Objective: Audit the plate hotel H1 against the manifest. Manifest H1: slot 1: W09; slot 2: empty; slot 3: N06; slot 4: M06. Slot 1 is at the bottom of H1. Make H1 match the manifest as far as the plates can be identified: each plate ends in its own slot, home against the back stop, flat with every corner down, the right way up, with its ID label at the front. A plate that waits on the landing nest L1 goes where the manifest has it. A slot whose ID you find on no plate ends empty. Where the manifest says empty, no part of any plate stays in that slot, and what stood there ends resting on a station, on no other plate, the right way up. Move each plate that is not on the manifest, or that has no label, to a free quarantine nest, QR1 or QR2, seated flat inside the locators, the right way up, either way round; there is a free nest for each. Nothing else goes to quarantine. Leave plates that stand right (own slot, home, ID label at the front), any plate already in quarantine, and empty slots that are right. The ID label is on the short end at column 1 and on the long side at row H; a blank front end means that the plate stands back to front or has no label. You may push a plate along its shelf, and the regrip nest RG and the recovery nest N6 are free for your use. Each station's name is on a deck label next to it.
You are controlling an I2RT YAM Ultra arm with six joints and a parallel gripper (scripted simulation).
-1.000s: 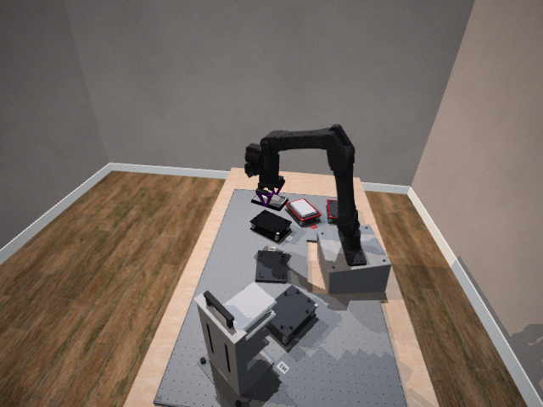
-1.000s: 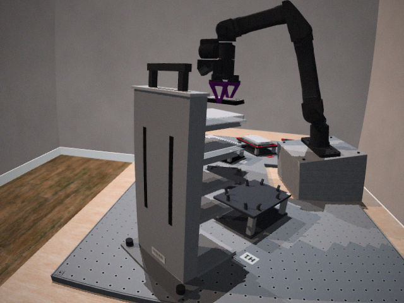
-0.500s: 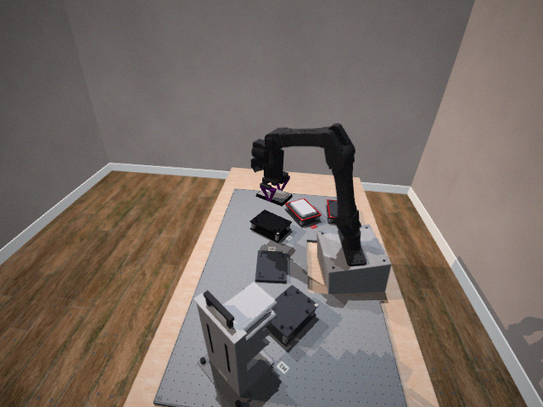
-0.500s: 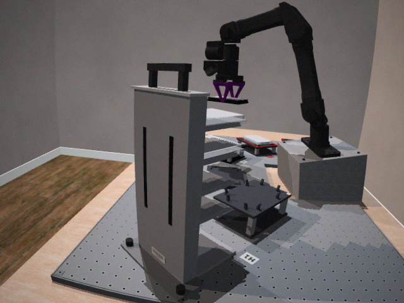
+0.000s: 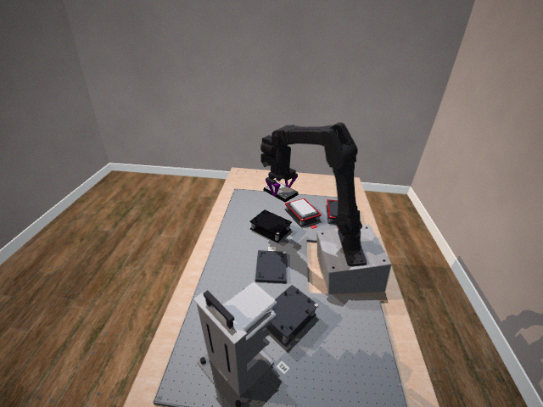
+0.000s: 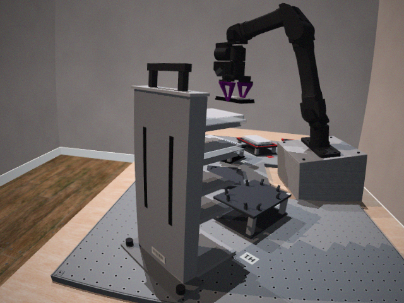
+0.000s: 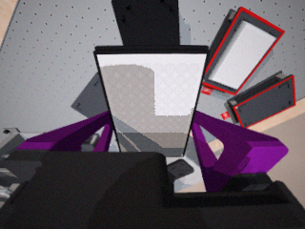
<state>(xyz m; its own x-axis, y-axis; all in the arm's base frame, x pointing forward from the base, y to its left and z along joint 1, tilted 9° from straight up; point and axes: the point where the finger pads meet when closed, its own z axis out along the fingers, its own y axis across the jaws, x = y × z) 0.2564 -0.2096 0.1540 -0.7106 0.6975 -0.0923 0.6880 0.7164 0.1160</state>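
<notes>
Now: the red-edged nest 320 mm behind my hand, 170 mm to the right of it and 210 mm below it. Round my hand: black raised nest: 40 mm ahead, 30 mm to the right, 200 mm below; dark plate: right at my hand; red-rimmed nest: 130 mm behind, 160 mm to the right, 210 mm below.
</notes>
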